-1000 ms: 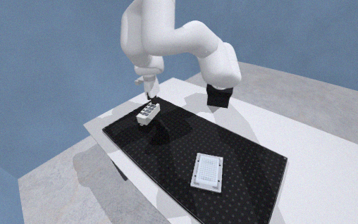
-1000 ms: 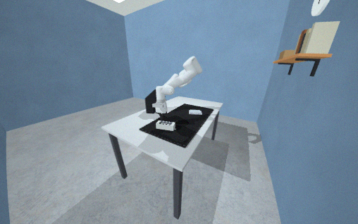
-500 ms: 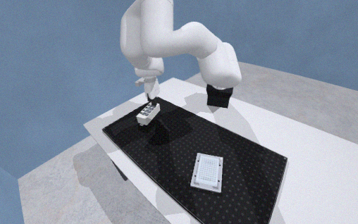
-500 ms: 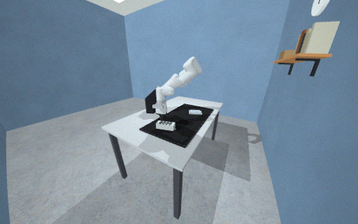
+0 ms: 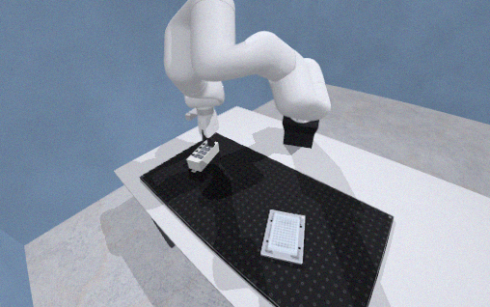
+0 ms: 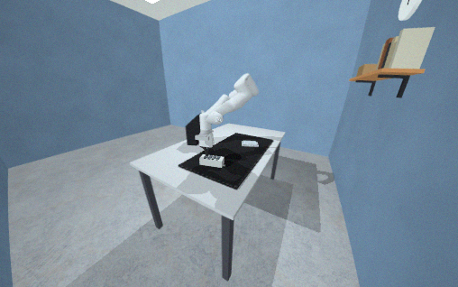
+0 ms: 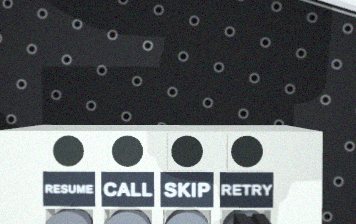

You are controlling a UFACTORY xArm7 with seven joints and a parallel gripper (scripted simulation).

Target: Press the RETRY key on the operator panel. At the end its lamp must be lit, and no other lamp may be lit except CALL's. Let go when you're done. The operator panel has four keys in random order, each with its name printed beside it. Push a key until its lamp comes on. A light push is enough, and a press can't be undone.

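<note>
Right now the operator panel is 40 mm ahead of my hand, 10 mm to the left of it and 40 mm below it. Also, from my hand: white well plate (150 mm ahead, 500 mm to the left, 60 mm below).
</note>
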